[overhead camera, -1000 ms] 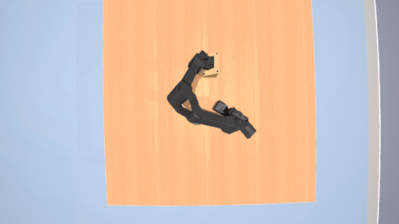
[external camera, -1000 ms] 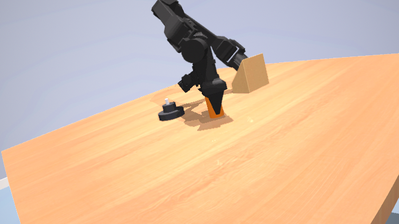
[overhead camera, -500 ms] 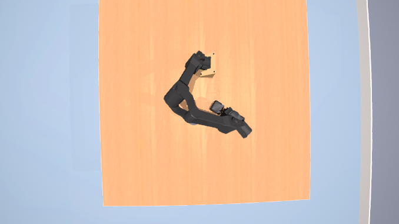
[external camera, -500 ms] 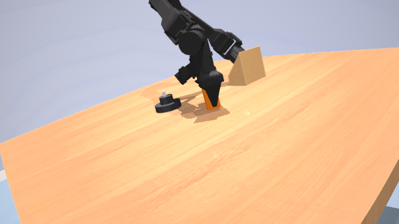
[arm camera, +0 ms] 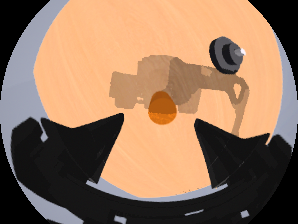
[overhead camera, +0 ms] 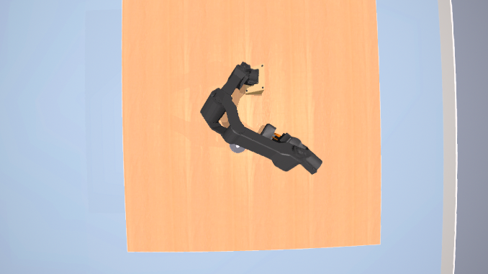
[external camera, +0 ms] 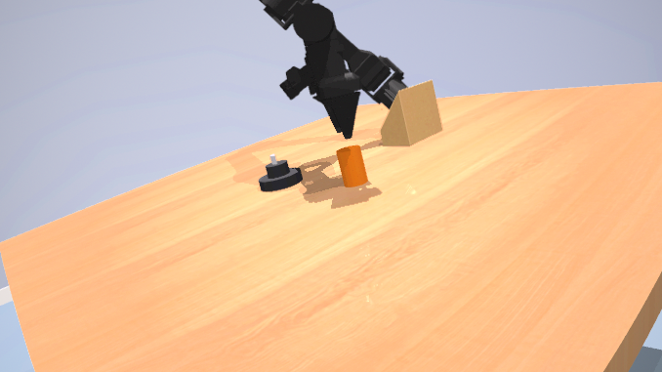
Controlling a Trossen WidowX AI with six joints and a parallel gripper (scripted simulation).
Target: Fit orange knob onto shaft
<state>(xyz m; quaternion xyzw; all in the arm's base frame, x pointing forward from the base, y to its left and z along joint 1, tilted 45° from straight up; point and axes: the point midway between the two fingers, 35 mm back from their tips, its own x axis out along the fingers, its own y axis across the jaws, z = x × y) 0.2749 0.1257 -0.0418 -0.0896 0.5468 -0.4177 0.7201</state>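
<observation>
Right now my gripper tip is 4 cm above the orange knob. Round my gripper tip: round pedestal (3 cm ahead, 18 cm to the right, 5 cm below).
</observation>
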